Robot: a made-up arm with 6 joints.
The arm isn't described. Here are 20 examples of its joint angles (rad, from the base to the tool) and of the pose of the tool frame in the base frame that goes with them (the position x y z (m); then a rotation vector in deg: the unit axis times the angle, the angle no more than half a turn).
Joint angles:
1: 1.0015 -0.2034 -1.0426 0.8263 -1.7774 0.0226
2: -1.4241 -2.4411 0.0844 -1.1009 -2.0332 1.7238
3: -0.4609 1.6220 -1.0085 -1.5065 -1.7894 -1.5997
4: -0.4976 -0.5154 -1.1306 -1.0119 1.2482 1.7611
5: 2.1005 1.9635 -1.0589 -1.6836 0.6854 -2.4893
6: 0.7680 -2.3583 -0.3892 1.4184 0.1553 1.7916
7: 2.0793 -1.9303 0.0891 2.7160 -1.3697 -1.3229
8: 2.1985 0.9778 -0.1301 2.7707 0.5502 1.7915
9: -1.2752 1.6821 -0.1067 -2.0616 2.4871 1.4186
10: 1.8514 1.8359 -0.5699 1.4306 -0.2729 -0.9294
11: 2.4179 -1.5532 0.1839 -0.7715 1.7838 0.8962
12: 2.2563 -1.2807 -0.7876 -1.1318 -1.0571 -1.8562
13: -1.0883 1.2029 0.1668 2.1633 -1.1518 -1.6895
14: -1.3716 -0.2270 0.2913 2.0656 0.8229 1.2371
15: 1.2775 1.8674 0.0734 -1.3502 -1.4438 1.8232
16: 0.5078 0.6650 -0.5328 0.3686 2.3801 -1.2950
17: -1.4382 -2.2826 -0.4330 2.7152 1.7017 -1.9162
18: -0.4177 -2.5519 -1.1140 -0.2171 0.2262 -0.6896
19: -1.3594 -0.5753 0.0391 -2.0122 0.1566 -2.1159
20: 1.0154 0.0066 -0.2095 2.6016 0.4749 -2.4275
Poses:
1: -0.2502 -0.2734 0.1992 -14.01 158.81 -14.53
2: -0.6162 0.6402 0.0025 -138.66 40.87 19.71
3: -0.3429 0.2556 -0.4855 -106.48 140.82 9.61
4: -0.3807 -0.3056 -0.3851 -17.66 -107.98 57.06
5: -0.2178 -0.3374 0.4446 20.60 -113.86 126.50
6: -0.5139 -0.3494 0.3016 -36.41 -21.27 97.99
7: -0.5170 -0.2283 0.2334 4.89 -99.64 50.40
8: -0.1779 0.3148 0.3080 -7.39 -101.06 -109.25
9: 0.0136 0.3275 -0.2671 34.70 99.13 126.13
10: -0.6625 -0.3129 0.3901 88.08 37.54 -27.32
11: -0.1448 -0.0818 0.3435 29.64 60.70 101.78
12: -0.0912 -0.1177 0.2451 49.96 114.19 22.75
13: -0.1454 0.0485 -0.2331 59.86 -58.32 113.25
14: -0.5534 0.3225 0.0923 -135.30 8.77 87.30
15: -0.7515 -0.0827 0.6071 -49.47 32.57 19.61
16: -0.8107 -0.2284 -0.0641 82.53 -42.84 -46.27
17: -0.2459 0.2614 -0.3544 153.19 13.65 57.49
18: -0.4157 0.3515 -0.2099 -131.97 16.31 -47.37
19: -0.2547 0.1798 0.2348 11.23 49.98 -91.10
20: -0.3813 -0.2266 -0.1544 132.77 93.06 64.66
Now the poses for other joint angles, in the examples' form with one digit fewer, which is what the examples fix.
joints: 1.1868 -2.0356 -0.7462 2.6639 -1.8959 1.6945
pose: -0.374 -0.183 0.545 -12.4 63.4 41.6
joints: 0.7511 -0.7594 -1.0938 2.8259 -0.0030 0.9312
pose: -0.661 0.087 0.065 6.7 -40.9 -72.7
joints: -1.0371 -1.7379 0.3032 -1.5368 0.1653 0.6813
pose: -0.601 0.016 -0.049 -128.4 -89.2 43.0
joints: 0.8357 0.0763 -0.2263 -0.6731 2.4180 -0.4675
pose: -0.636 -0.348 0.150 8.7 -51.0 24.4
